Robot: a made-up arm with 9 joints. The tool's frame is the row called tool. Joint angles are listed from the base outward. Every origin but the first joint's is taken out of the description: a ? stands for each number. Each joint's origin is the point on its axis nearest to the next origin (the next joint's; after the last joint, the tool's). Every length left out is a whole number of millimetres.
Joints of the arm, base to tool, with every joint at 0 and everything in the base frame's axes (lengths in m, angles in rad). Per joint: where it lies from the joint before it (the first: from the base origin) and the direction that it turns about. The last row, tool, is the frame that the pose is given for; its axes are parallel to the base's.
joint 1: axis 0 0 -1 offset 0 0 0.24
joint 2: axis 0 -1 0 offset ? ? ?
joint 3: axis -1 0 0 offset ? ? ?
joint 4: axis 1 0 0 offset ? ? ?
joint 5: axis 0 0 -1 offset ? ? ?
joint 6: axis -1 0 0 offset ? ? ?
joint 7: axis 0 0 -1 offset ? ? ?
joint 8: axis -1 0 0 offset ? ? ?
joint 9: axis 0 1 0 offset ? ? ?
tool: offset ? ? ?
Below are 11 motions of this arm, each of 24 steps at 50 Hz.
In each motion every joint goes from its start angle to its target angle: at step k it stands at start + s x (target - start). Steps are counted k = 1, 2, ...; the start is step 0. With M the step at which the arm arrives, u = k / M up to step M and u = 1 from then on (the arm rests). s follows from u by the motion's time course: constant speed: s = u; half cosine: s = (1 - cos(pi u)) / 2; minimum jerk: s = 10 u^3 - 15 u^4 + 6 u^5.
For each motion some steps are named. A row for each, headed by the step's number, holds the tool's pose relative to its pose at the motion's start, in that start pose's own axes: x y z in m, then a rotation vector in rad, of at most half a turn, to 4 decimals.
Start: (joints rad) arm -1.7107 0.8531 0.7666 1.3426 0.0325 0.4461 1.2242 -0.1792 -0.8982
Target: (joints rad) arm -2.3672 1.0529 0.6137 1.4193 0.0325 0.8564 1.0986 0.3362 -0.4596
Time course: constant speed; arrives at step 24
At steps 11, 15, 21, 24:
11: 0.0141 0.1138 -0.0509 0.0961 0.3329 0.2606
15: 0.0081 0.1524 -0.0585 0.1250 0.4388 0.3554
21: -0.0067 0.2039 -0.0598 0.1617 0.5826 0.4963
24: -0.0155 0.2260 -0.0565 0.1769 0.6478 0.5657

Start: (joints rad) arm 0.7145 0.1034 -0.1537 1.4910 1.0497 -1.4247 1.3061 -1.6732 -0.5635
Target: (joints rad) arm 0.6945 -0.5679 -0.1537 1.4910 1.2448 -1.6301 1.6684 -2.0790 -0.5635
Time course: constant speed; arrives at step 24
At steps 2, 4, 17, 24:
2: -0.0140 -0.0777 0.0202 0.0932 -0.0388 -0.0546
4: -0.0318 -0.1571 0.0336 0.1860 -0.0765 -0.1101
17: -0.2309 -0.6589 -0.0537 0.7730 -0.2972 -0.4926
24: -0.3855 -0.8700 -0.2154 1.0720 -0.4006 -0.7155

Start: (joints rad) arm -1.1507 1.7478 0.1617 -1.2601 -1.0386 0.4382 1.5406 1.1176 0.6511
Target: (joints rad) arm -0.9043 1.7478 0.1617 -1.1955 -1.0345 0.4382 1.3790 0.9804 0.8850
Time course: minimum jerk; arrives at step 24
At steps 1, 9, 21, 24:
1: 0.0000 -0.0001 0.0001 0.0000 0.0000 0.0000
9: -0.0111 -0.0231 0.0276 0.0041 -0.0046 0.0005
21: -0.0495 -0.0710 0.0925 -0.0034 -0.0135 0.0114
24: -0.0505 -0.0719 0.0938 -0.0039 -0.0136 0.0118

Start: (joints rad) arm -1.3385 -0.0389 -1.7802 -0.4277 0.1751 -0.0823 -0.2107 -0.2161 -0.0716
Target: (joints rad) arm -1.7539 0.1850 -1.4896 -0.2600 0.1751 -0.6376 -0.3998 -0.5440 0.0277
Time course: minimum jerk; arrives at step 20
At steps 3, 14, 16, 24:
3: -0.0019 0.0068 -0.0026 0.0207 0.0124 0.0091
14: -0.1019 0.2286 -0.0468 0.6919 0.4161 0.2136
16: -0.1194 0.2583 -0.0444 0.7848 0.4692 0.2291
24: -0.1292 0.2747 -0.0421 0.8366 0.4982 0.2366

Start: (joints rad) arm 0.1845 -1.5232 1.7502 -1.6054 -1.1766 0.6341 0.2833 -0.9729 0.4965
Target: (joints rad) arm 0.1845 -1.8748 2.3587 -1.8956 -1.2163 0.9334 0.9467 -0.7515 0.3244
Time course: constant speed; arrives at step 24
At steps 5, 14, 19, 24:
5: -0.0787 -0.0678 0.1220 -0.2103 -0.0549 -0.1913
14: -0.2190 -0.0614 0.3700 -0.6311 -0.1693 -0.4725
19: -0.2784 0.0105 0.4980 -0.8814 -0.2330 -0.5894
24: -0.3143 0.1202 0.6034 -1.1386 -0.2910 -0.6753

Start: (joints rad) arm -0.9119 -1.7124 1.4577 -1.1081 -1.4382 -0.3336 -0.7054 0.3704 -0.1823
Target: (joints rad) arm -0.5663 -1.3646 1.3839 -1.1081 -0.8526 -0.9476 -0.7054 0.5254 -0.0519
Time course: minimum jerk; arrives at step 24
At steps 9, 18, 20, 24:
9: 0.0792 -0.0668 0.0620 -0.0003 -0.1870 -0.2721
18: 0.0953 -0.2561 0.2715 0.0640 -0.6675 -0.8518
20: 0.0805 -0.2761 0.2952 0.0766 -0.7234 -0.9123
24: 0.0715 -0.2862 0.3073 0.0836 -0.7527 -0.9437

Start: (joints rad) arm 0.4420 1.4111 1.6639 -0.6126 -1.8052 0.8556 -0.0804 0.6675 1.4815
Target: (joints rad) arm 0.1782 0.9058 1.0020 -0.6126 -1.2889 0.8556 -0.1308 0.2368 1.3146
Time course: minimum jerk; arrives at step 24
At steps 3, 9, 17, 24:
3: 0.0008 -0.0058 -0.0018 0.0118 -0.0007 -0.0037
9: 0.0053 -0.0876 -0.0312 0.2137 -0.0319 -0.0503
17: -0.0175 -0.1919 -0.0666 0.6901 -0.2500 -0.0720
24: -0.0273 -0.2072 -0.0635 0.8117 -0.3449 -0.0594

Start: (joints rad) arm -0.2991 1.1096 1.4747 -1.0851 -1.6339 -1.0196 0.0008 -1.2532 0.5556
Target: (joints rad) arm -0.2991 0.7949 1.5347 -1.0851 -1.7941 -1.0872 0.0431 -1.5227 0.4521
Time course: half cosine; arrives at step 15
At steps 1, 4, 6, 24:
1: -0.0014 -0.0015 0.0004 0.0024 0.0007 -0.0022
4: -0.0216 -0.0220 0.0064 0.0361 0.0082 -0.0347
6: -0.0468 -0.0457 0.0147 0.0752 0.0128 -0.0750
24: -0.1548 -0.1260 0.0569 0.2118 -0.0104 -0.2408

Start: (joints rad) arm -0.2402 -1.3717 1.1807 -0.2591 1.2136 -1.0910 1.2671 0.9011 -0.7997
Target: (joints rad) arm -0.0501 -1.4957 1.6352 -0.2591 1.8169 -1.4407 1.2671 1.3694 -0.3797
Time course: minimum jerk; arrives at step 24
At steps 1, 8, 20, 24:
1: 0.0001 0.0001 0.0000 0.0001 0.0003 0.0000
8: 0.0201 0.0339 -0.0093 0.0253 0.0928 -0.0085
20: 0.0829 0.1934 0.0301 0.1990 0.3652 0.0589
24: 0.0853 0.2014 0.0353 0.2089 0.3752 0.0660

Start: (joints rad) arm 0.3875 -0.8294 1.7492 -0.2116 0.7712 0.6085 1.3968 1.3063 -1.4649
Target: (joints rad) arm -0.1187 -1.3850 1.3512 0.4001 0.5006 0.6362 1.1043 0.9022 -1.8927
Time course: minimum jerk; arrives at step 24
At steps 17, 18, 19, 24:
17: -0.0381 -0.2486 0.5272 0.6710 -0.9881 -0.8179
18: -0.0577 -0.2678 0.5384 0.7014 -1.0468 -0.8670
19: -0.0743 -0.2826 0.5456 0.7255 -1.0936 -0.9058
24: -0.1032 -0.3055 0.5544 0.7652 -1.1707 -0.9689

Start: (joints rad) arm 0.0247 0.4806 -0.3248 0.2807 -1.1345 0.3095 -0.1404 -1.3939 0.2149
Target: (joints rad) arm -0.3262 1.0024 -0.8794 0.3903 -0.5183 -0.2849 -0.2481 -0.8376 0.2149
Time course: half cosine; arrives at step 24
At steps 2, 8, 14, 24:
2: 0.0003 0.0101 -0.0040 -0.0023 -0.0062 0.0141
8: -0.0049 0.1516 -0.0645 -0.0129 -0.0895 0.2174
14: -0.0663 0.3922 -0.1699 0.0525 -0.2134 0.5732
24: -0.2163 0.6122 -0.2543 0.2185 -0.3123 0.9197

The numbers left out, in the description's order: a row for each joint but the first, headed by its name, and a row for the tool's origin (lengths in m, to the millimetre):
joint 2: 0.063 0.231 0
joint 3: -0.304 0 0.097
joint 4: 0 0.086 0.307
joint 5: 0 0.079 -0.165
joint 6: -0.056 -0.188 0
joint 7: 0 -0.086 -0.442
joint 8: 0.199 -0.027 0
joint 9: 0 0.088 0.095
tool: 0.364 0 0.062

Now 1 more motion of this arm.
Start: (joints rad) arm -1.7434 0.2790 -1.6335 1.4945 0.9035 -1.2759 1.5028 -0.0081 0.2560
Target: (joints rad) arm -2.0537 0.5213 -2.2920 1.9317 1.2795 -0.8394 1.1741 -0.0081 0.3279
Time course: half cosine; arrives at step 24
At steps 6, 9, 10, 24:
6: -0.0596 -0.1244 -0.0404 0.0787 0.0192 -0.1184
9: -0.1477 -0.2556 -0.0939 0.1594 0.0380 -0.2567
10: -0.1877 -0.3029 -0.1167 0.1880 0.0451 -0.3115
24: -0.7834 -0.6096 -0.3848 0.3831 0.1681 -0.9135

